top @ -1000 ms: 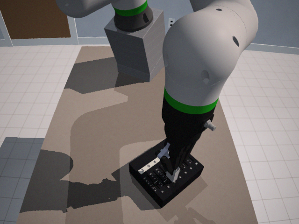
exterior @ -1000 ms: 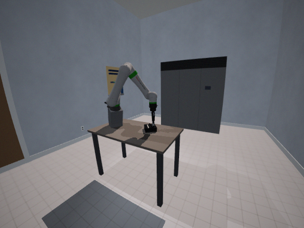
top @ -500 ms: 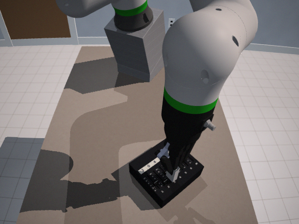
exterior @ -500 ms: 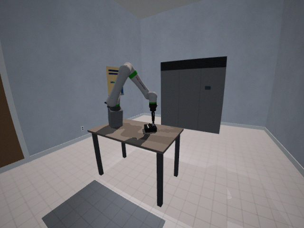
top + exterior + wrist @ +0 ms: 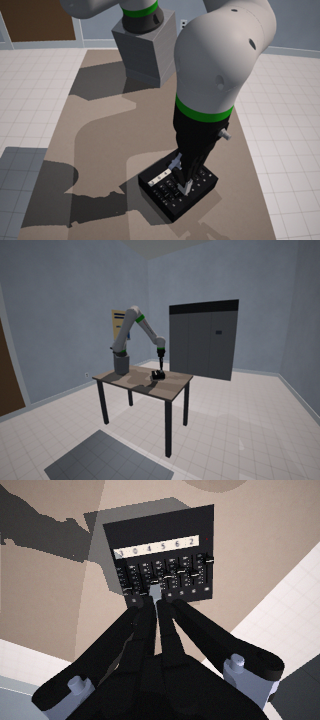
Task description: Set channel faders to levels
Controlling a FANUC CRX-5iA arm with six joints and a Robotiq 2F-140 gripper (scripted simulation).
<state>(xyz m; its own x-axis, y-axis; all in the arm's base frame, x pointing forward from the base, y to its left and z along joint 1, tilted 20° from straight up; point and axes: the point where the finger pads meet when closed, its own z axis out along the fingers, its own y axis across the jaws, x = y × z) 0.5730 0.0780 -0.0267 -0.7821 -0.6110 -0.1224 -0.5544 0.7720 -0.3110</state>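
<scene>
The channel fader lies 30 mm below my hand, 20 mm behind it and 10 mm to the right of it. From my hand the other things lie so: master fader 80 mm behind, 50 mm to the left, 30 mm below.
</scene>
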